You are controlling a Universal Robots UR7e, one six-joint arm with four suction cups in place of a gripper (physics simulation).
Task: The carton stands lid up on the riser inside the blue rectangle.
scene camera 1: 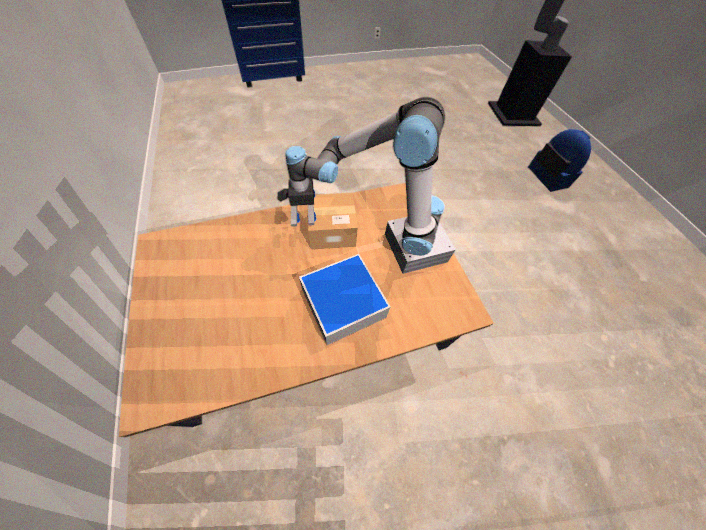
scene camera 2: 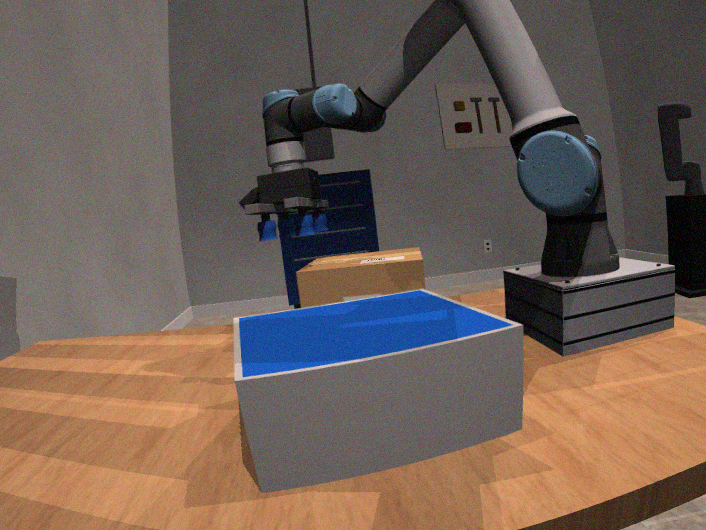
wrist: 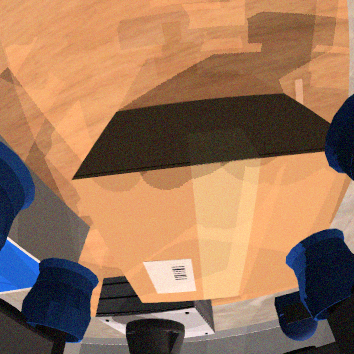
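Note:
The brown carton (scene camera 1: pixel 333 232) (scene camera 2: pixel 359 280) (wrist: pixel 150 215) stands on the table behind the riser, with tape and a white label on its top. The riser (scene camera 1: pixel 360 327) (scene camera 2: pixel 387 410) (wrist: pixel 45 235) is a grey block. The blue rectangle (scene camera 1: pixel 345 293) (scene camera 2: pixel 353 336) (wrist: pixel 15 270), edged in white, covers its top and bears no carton. My gripper (scene camera 1: pixel 302 219) (scene camera 2: pixel 291 225) hangs above the table towards the carton's left side, higher than its lid, with the suction off and the cups free. Blue cups (wrist: pixel 60 300) (wrist: pixel 325 275) show at the sides of the wrist view, apart from the carton.
The arm's base block (scene camera 1: pixel 422 259) (scene camera 2: pixel 615 308) (wrist: pixel 150 322) stands right of the carton and riser on the wooden table (scene camera 1: pixel 216 319) (scene camera 2: pixel 114 450). A blue drawer cabinet (scene camera 1: pixel 270 48) (scene camera 2: pixel 347 233) stands on the floor beyond the table. A black pedestal (scene camera 1: pixel 533 82) stands at the back right.

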